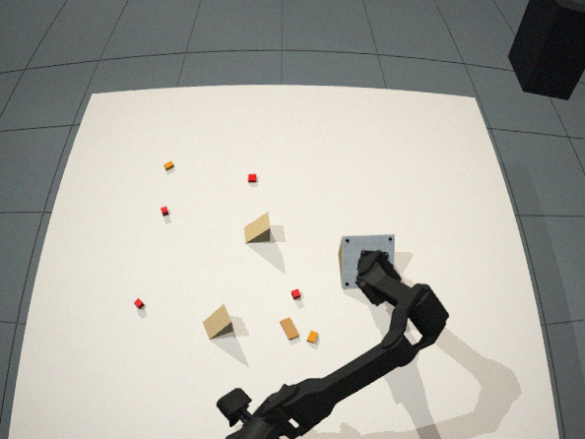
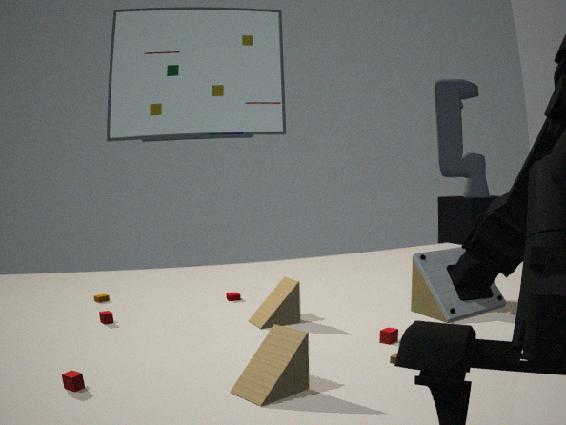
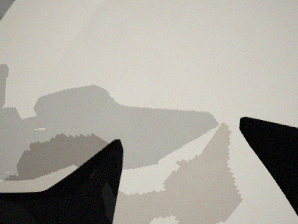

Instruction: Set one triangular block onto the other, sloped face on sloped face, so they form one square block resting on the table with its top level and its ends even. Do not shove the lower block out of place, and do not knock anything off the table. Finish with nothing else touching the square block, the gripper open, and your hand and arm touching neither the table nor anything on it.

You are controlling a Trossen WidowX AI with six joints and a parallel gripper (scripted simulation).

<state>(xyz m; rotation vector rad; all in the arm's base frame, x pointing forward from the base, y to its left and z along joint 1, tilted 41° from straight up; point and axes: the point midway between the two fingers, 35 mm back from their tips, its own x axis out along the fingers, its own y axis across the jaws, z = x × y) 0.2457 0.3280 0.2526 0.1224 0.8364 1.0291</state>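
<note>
Now: the tan triangular block 27 cm to the right of my gripper tip, 7 cm ahead of it and 1 cm above it. Also, from my gripper tip: flat brown brick 27 cm to the right, 8 cm behind.
</note>
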